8 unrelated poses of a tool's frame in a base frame.
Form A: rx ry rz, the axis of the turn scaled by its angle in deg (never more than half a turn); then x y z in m.
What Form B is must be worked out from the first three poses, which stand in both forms.
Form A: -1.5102 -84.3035 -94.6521 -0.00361 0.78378 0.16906
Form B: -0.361 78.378 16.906 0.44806 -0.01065 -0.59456 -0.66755
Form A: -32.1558 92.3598 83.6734 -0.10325 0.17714 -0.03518
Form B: -10.325 17.714 -3.518 0.43282 -0.22522 0.64690 0.58606
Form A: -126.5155 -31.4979 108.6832 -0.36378 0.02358 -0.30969
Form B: -36.378 2.358 -30.969 0.08945 -0.74238 -0.18483 0.63774
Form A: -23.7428 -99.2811 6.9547 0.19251 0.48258 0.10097
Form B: 19.251 48.258 10.097 0.62717 -0.18074 -0.75577 0.05294
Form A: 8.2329 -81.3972 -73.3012 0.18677 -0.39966 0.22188
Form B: 18.677 -39.966 22.188 0.57467 0.06134 -0.60643 -0.54611
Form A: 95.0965 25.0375 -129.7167 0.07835 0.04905 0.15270
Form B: 7.835 4.905 15.270 0.14973 0.57762 0.15208 -0.78791
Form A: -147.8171 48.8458 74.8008 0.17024 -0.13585 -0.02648
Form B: 17.024 -13.585 -2.648 0.06352 -0.85411 0.28224 0.43221
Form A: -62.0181 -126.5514 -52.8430 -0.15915 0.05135 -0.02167
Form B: -15.915 5.135 -2.167 0.25450 -0.39848 -0.81312 -0.33953
